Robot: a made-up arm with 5 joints. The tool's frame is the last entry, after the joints.
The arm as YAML. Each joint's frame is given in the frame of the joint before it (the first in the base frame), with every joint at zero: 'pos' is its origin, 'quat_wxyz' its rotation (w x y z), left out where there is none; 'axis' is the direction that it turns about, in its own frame. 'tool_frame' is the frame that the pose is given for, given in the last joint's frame.
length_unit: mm
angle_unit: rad
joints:
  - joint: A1
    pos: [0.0, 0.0, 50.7]
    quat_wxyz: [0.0, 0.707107, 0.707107, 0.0]
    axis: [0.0, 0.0, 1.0]
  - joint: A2
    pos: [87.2, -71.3, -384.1]
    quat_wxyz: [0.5, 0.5, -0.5, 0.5]
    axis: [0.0, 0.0, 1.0]
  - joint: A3
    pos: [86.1, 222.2, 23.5]
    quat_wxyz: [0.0, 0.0, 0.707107, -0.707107]
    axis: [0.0, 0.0, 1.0]
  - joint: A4
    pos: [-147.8, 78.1, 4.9]
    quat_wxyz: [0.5, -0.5, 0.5, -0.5]
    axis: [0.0, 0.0, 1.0]
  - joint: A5
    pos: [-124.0, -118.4, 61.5]
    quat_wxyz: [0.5, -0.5, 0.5, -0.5]
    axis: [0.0, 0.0, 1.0]
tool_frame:
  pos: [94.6, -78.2, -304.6]
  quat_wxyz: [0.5, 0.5, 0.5, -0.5]
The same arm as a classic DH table. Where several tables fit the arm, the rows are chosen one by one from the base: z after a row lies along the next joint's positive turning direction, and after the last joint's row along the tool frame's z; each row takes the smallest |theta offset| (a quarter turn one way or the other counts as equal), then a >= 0, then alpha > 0; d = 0 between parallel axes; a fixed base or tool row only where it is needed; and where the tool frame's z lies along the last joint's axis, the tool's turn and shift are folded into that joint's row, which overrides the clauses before.
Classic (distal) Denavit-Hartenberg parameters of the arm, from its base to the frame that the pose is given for. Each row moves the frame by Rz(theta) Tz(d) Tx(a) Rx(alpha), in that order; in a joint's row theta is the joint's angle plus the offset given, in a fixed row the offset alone. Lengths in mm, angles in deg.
base (fixed): theta_offset 0; d 0; a 0; alpha 180
A1: theta_offset -90; d -434.8; a 87.2; alpha 90
A2: theta_offset 90; d 94.8; a 86.1; alpha 90
A3: theta_offset -90; d -217.3; a 78.1; alpha 90
A4: theta_offset 90; d -86.3; a 118.4; alpha -90
A5: theta_offset 0; d -428.6; a 94.6; alpha 90
tool (fixed): theta_offset -90; d 78.2; a 0; alpha 0

